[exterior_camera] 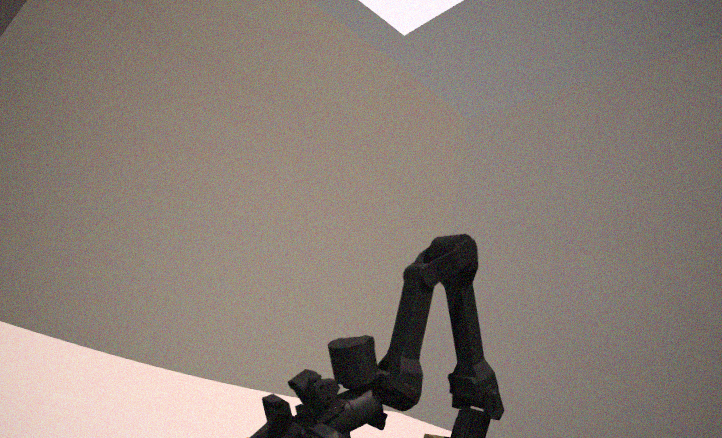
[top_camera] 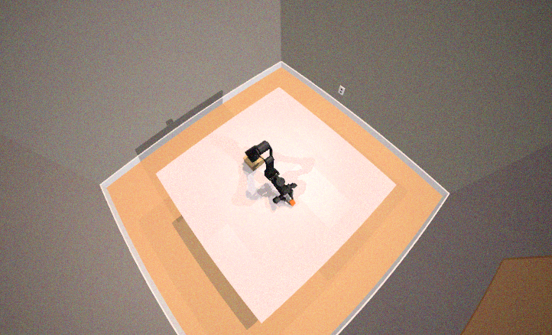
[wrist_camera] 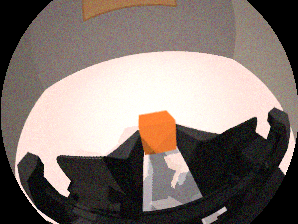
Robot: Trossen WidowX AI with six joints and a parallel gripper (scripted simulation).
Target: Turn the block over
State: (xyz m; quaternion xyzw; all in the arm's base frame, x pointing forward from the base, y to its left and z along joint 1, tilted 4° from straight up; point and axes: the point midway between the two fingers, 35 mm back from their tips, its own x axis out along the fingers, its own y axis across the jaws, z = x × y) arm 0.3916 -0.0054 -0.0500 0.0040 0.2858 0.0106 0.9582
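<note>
Now: the orange block 10 mm below my gripper tip.
</note>
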